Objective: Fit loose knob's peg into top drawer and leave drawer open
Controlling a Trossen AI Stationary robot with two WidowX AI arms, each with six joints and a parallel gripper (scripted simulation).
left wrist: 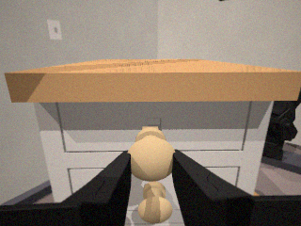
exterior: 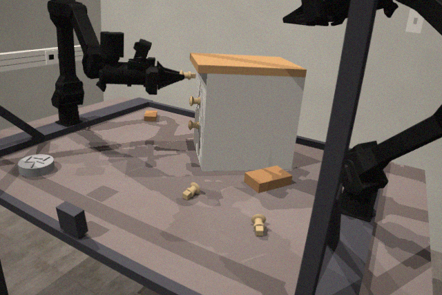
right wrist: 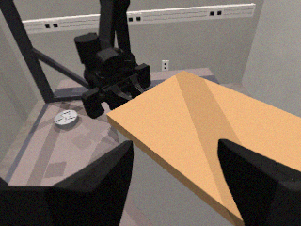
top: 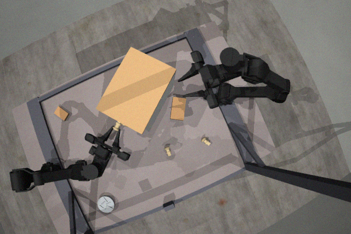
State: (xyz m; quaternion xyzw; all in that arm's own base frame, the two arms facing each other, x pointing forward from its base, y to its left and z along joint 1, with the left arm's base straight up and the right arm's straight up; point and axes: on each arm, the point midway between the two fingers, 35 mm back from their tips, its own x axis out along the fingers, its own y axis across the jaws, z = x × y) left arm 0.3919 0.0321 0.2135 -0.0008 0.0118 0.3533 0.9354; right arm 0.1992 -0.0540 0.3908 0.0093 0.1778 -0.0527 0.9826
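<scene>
Right now the chest top is 90 mm ahead of my right hand, 170 mm to the left of it and 130 mm below it. From my right hand the other things lie so: small orange block (200 mm ahead, 570 mm to the left, 400 mm below); grey disc (300 mm behind, 540 mm to the left, 390 mm below); drawer (90 mm ahead, 170 mm to the left, 170 mm below).
</scene>
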